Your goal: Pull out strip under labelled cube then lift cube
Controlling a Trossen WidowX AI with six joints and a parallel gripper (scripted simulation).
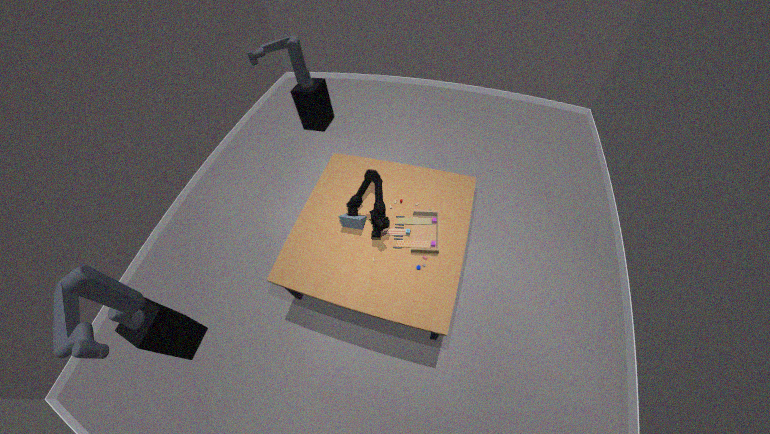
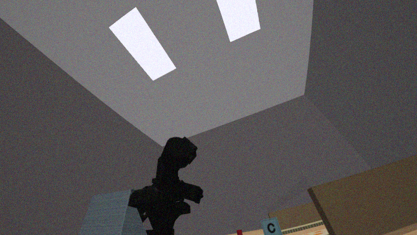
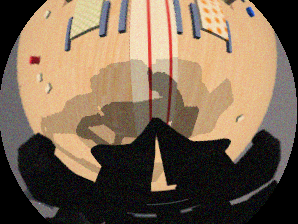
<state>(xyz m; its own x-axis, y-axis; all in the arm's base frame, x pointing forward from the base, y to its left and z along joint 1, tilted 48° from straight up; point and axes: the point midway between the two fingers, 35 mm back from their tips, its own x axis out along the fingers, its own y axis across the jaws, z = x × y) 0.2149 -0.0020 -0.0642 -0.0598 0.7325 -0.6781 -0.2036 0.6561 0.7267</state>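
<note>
Right now the labelled cube is 210 mm ahead of my gripper tip, 40 mm to the left of it and 10 mm above it. The rest, counted from my gripper tip: blue piece (350 mm ahead, 200 mm to the right).
</note>
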